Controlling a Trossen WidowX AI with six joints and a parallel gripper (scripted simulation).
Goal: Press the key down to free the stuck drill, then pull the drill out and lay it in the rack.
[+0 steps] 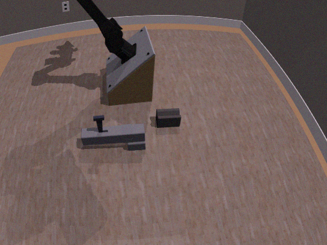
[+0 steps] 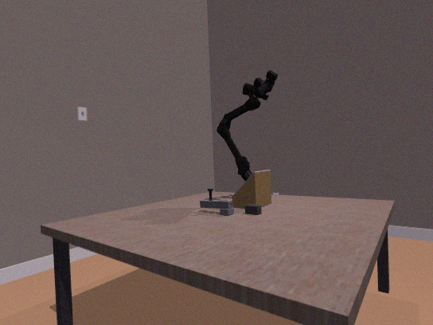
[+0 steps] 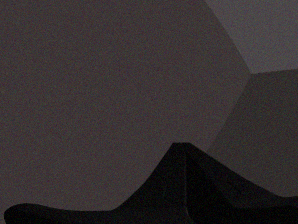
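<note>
The dark key is 67 cm below my gripper tip, 53 cm ahead of it and 9 cm to the right of it. Also, from my gripper tip: dark rack 74 cm below, 44 cm ahead, 11 cm to the left; short bit 71 cm below, 53 cm ahead, 3 cm to the right; grey housing block 72 cm below, 53 cm ahead, 5 cm to the right.
</note>
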